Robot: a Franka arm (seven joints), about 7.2 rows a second.
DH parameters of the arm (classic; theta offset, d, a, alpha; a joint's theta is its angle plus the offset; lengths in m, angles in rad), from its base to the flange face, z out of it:
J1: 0 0.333 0 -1.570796
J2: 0 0 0 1.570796
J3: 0 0.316 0.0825 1.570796
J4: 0 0 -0.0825 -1.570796
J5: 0 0.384 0 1.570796
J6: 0 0 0.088 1.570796
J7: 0 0.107 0 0
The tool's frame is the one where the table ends.
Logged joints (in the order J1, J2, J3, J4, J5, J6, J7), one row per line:
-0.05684, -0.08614, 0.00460, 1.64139, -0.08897, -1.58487, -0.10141
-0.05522, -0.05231, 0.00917, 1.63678, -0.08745, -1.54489, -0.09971
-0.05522, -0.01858, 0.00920, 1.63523, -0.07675, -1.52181, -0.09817
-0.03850, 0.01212, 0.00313, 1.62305, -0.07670, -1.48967, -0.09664
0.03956, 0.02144, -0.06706, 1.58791, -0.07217, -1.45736, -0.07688
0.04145, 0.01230, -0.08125, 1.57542, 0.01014, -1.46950, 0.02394
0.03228, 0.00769, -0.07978, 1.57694, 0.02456, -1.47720, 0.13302
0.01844, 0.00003, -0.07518, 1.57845, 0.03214, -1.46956, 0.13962
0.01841, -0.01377, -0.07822, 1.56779, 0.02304, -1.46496, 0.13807
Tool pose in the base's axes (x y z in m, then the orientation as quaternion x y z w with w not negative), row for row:
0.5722, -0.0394, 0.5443, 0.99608, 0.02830, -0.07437, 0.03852
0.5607, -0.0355, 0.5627, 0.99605, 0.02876, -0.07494, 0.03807
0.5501, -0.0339, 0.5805, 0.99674, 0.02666, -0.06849, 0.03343
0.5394, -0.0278, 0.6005, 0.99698, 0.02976, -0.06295, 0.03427
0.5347, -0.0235, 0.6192, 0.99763, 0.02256, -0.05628, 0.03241
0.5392, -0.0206, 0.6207, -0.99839, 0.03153, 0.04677, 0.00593
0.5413, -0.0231, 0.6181, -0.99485, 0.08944, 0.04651, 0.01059
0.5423, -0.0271, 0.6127, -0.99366, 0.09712, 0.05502, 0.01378
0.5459, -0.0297, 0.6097, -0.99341, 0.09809, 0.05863, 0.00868
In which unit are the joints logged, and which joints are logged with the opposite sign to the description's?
The joints are logged in radians. Opposite sign: J2, J4, J6.
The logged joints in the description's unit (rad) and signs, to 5 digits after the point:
-0.05684, 0.08614, 0.00460, -1.64139, -0.08897, 1.58487, -0.10141
-0.05522, 0.05231, 0.00917, -1.63678, -0.08745, 1.54489, -0.09971
-0.05522, 0.01858, 0.00920, -1.63523, -0.07675, 1.52181, -0.09817
-0.03850, -0.01212, 0.00313, -1.62305, -0.07670, 1.48967, -0.09664
0.03956, -0.02144, -0.06706, -1.58791, -0.07217, 1.45736, -0.07688
0.04145, -0.01230, -0.08125, -1.57542, 0.01014, 1.46950, 0.02394
0.03228, -0.00769, -0.07978, -1.57694, 0.02456, 1.47720, 0.13302
0.01844, -0.00003, -0.07518, -1.57845, 0.03214, 1.46956, 0.13962
0.01841, 0.01377, -0.07822, -1.56779, 0.02304, 1.46496, 0.13807

